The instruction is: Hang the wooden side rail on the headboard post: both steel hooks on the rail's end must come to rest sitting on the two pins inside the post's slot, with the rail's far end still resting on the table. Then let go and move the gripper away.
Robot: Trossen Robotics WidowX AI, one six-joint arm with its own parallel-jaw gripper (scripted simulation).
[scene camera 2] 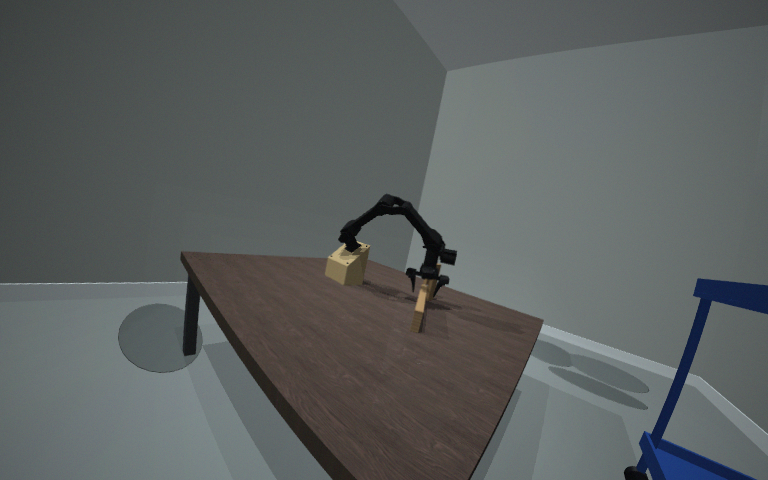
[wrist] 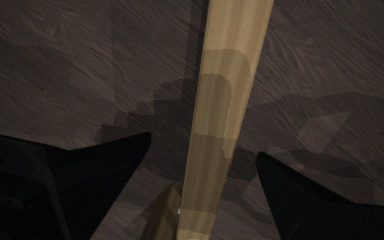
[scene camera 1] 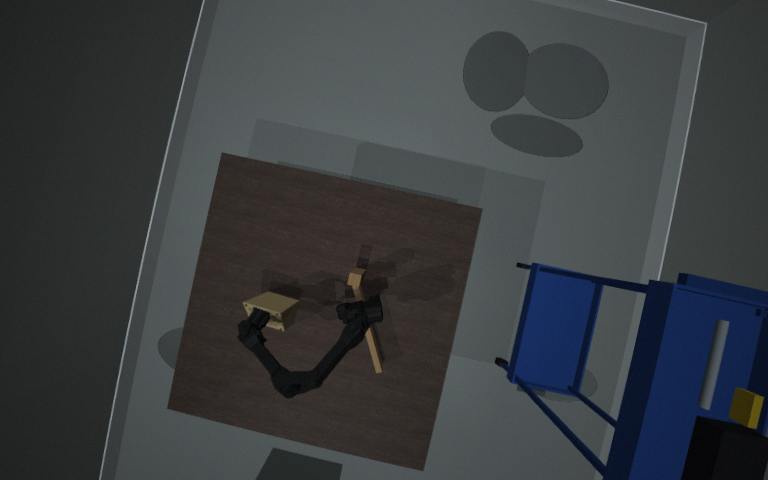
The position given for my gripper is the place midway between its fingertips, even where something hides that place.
My gripper [wrist: 203, 146] is open, holding nothing. Further things: a wooden side rail [wrist: 232, 46].
